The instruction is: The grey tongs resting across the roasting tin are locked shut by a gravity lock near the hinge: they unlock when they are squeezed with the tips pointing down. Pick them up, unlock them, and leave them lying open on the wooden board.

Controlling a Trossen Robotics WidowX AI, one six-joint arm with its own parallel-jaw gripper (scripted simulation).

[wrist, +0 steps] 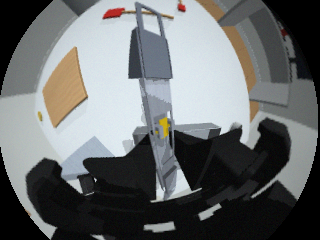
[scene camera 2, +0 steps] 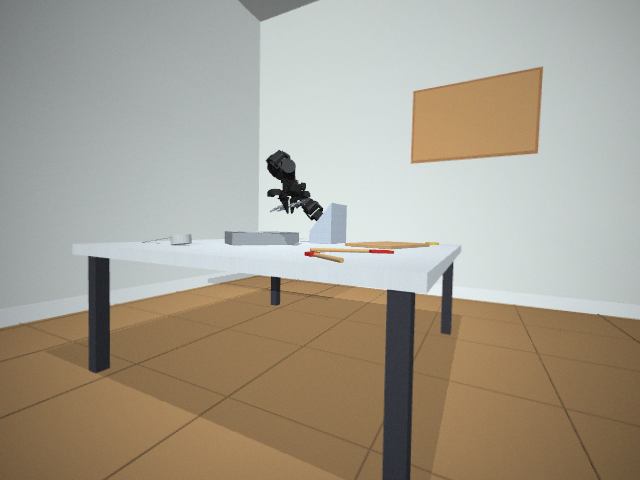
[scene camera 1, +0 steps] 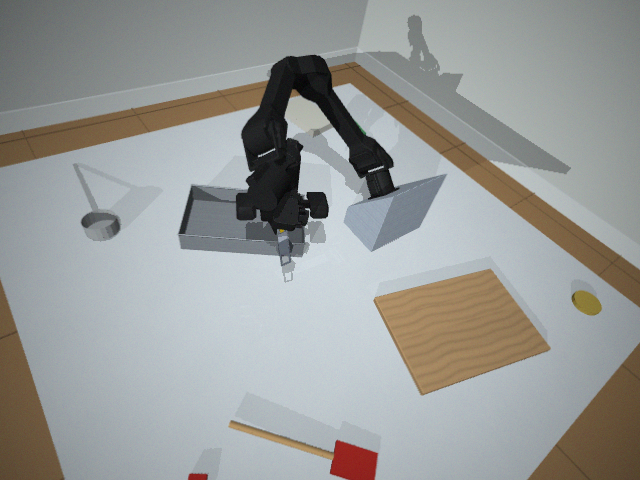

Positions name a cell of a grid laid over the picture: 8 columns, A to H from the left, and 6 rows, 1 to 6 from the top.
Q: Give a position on a wooden board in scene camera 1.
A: F5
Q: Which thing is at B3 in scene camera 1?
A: A round strainer.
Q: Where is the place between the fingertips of my gripper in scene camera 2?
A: At D3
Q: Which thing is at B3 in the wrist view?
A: A wooden board.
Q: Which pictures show my gripper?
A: The wrist view, scene camera 2 and scene camera 1: all of them.
